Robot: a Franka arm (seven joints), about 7 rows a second.
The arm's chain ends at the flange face. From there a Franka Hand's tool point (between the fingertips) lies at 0.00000 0.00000 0.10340 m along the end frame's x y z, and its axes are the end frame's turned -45 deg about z.
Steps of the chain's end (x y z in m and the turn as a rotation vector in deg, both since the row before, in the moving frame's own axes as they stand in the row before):
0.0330, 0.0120, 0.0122, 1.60, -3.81, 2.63
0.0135, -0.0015, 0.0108, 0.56, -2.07, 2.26
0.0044, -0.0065, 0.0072, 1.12, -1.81, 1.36
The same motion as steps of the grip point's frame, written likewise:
0.0122, 0.0249, 0.0119, 3.83, -1.56, 2.63
0.0087, 0.0051, 0.0107, 1.86, -1.07, 2.26
0.0069, -0.0052, 0.0071, 2.07, -0.49, 1.36

